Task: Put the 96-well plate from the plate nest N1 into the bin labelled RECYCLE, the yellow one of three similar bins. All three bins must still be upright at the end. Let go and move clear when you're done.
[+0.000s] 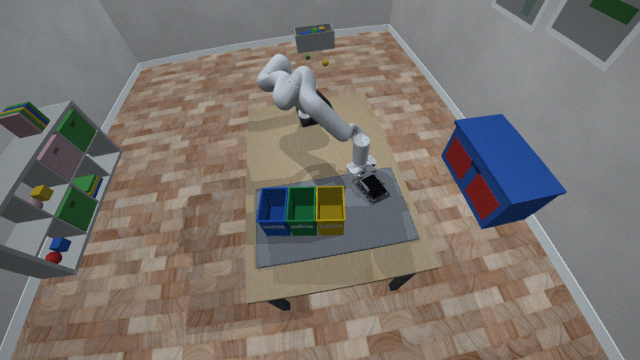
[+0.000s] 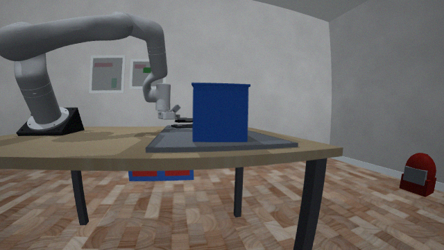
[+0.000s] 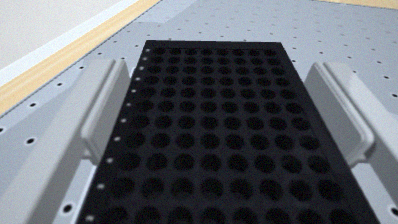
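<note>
The plate nest N1 lies 40 mm below my hand. From my hand the other things lie so: green bin 80 mm ahead, 400 mm to the right, 40 mm above; yellow bin 110 mm ahead, 270 mm to the right, 40 mm above; black 96-well plate 10 mm below.
</note>
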